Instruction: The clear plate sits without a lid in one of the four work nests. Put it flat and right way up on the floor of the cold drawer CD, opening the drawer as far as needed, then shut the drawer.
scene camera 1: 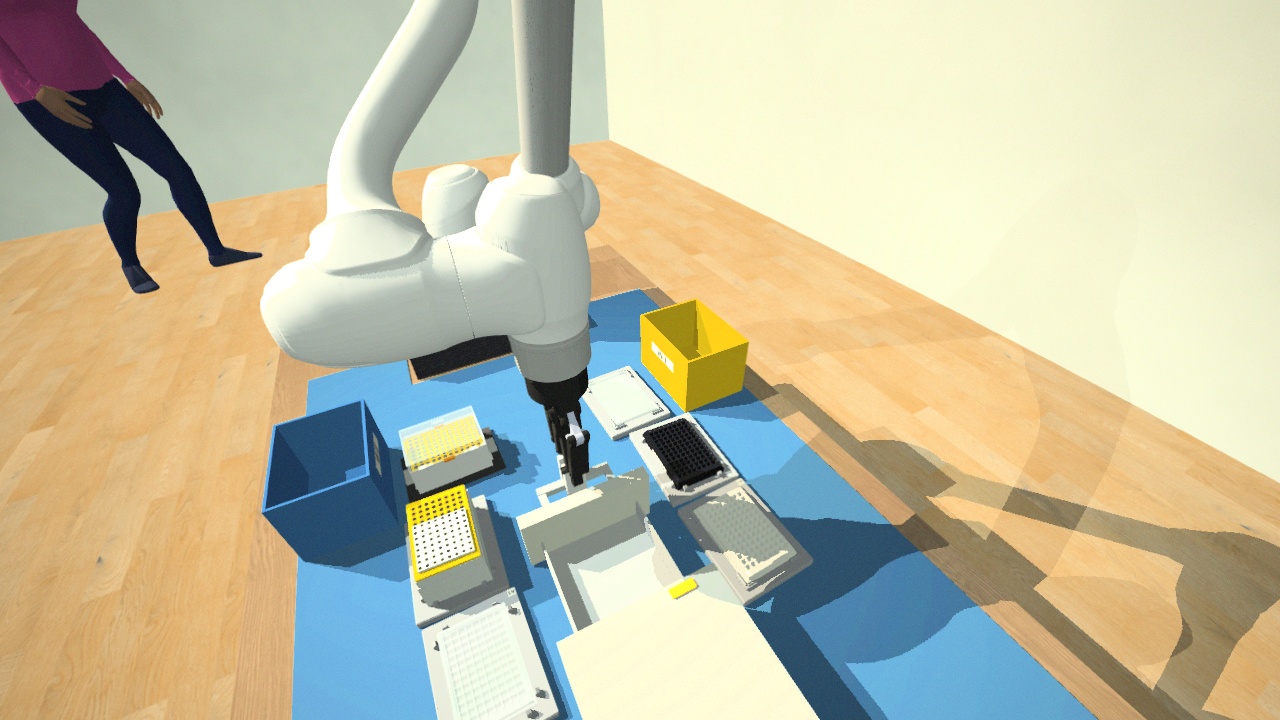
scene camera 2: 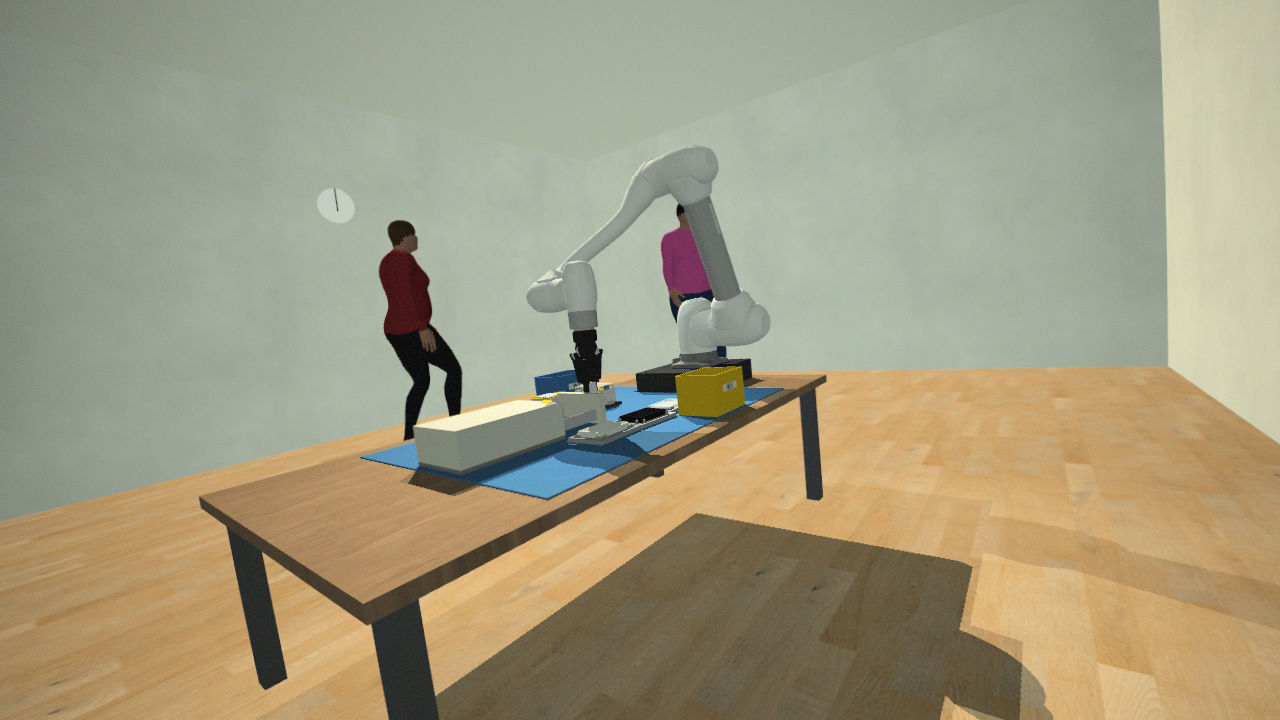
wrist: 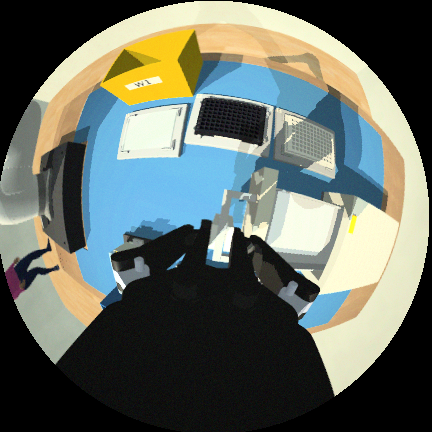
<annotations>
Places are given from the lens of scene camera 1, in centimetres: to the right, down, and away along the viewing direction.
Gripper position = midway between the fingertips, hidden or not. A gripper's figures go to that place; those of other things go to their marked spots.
my gripper (scene camera 1: pixel 575 489): -10, 19, 70
black plate (scene camera 1: pixel 686 459): 8, 16, 78
</annotations>
